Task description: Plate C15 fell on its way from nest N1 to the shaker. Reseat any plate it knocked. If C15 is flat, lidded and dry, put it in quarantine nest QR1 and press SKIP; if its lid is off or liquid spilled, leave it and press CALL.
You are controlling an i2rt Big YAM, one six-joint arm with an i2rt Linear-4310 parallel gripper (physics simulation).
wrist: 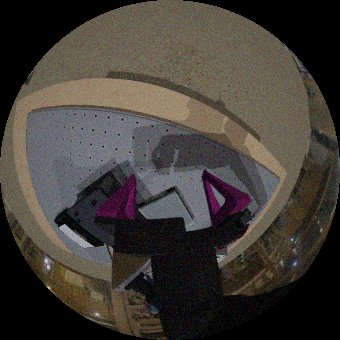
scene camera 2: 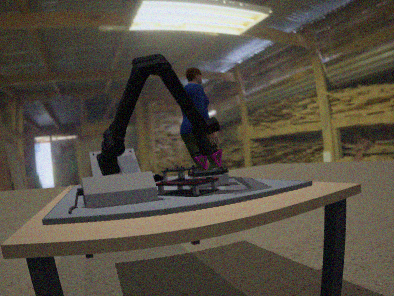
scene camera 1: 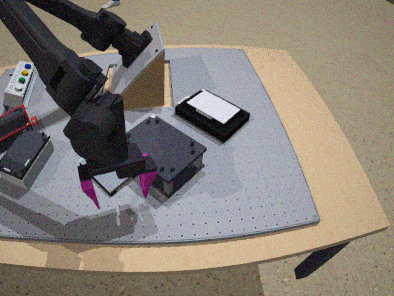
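Where they show: gripper, fingertip midpoint: [wrist: 169, 174] [scene camera 2: 213, 167] [scene camera 1: 121, 201]; arm's base, origin of the base link: [wrist: 133, 280] [scene camera 2: 107, 164] [scene camera 1: 138, 49].
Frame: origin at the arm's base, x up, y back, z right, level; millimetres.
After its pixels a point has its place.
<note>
A pale plate with a dark lower edge [scene camera 1: 111, 184] {z 121, x -95, y -414 mm} [wrist: 167, 207] {z 118, x -95, y -391 mm} lies flat on the perforated board, beside the dark raised stand [scene camera 1: 167, 142] {z -18, x -52, y -362 mm} [wrist: 90, 212] {z -26, x -52, y -410 mm}. The gripper partly covers it in scene camera 1. Its label, and whether a lid is on it, cannot be made out; no liquid is visible around it. My gripper [scene camera 1: 122, 202] {z 103, x -62, y -483 mm} [scene camera 2: 211, 167] {z 103, x -62, y -483 mm} [wrist: 169, 174] {z 103, x -62, y -483 mm} is open and empty, low above the board, its magenta fingers spread to either side of the plate. A white plate [scene camera 1: 216, 106] {z -173, x -74, y -244 mm} sits on the black device [scene camera 1: 225, 129] {z -171, x -86, y -320 mm}. The button box [scene camera 1: 21, 82] {z 425, x -47, y 38 mm} is at the far left.
A grey block with a dark top [scene camera 1: 25, 155] {z 340, x -56, y -314 mm} and a red-edged dark tray [scene camera 1: 12, 122] {z 423, x -71, y -148 mm} are at the left. A slanted panel on a wooden wedge [scene camera 1: 150, 82] {z -17, x -38, y -145 mm} stands behind the raised stand. A person in blue [scene camera 2: 198, 102] stands beyond the table.
</note>
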